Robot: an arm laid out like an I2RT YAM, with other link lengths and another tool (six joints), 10 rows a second.
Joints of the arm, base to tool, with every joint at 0 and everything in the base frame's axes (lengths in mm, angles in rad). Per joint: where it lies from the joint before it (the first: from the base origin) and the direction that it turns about. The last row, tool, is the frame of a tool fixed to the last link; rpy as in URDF.
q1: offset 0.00 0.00 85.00 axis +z
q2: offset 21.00 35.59 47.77 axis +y
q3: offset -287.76 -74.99 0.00 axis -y
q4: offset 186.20 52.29 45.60 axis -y
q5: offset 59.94 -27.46 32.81 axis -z
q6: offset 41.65 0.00 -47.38 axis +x
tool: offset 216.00 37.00 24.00 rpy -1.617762 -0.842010 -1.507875
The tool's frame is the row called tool.
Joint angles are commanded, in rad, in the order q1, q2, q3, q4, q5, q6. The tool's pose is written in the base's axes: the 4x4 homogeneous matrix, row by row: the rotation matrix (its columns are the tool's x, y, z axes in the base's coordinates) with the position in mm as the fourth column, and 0 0 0 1 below. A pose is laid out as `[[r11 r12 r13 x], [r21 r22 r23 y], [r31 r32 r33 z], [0 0 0 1]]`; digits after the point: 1 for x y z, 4 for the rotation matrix.
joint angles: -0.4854, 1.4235, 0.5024, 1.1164, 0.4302, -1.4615
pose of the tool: [[0.4233 -0.6986 0.5768 341.5], [0.4444 -0.3947 -0.8042 -289.4], [0.7895 0.5968 0.1434 308.3], [0 0 0 1]]
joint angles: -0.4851, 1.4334, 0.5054, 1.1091, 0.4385, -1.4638
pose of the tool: [[0.4377 -0.6937 0.5720 341.9], [0.4357 -0.3929 -0.8098 -291.9], [0.7865 0.6037 0.1302 303.1], [0 0 0 1]]
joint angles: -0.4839, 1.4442, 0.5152, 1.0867, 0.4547, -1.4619
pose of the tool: [[0.4580 -0.6885 0.5624 341.9], [0.4178 -0.3917 -0.8198 -295.7], [0.7847 0.6104 0.1083 295.9], [0 0 0 1]]
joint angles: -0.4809, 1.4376, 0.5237, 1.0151, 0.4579, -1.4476
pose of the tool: [[0.4874 -0.6642 0.5668 342.0], [0.3912 -0.4142 -0.8218 -294.7], [0.7806 0.6223 0.0580 281.0], [0 0 0 1]]
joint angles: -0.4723, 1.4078, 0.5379, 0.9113, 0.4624, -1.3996
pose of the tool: [[0.4960 -0.6523 0.5731 340.5], [0.3506 -0.4534 -0.8195 -289.3], [0.7944 0.6074 0.0038 269.5], [0 0 0 1]]
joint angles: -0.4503, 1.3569, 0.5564, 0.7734, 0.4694, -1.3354
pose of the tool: [[0.4990 -0.6390 0.5854 338.1], [0.3028 -0.5044 -0.8087 -277.4], [0.8120 0.5808 -0.0582 258.9], [0 0 0 1]]
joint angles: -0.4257, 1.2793, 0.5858, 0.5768, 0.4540, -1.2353
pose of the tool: [[0.4919 -0.6195 0.6118 334.1], [0.2359 -0.5815 -0.7786 -257.2], [0.8381 0.5273 -0.1399 247.4], [0 0 0 1]]
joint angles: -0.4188, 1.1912, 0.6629, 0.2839, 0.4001, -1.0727
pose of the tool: [[0.4786 -0.6027 0.6385 326.5], [0.1097 -0.6805 -0.7245 -232.0], [0.8712 0.4168 -0.2596 235.4], [0 0 0 1]]
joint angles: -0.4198, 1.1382, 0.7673, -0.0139, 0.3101, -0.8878
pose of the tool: [[0.4695 -0.5836 0.6626 320.5], [-0.0576 -0.7691 -0.6366 -201.3], [0.8810 0.2607 -0.3947 223.6], [0 0 0 1]]
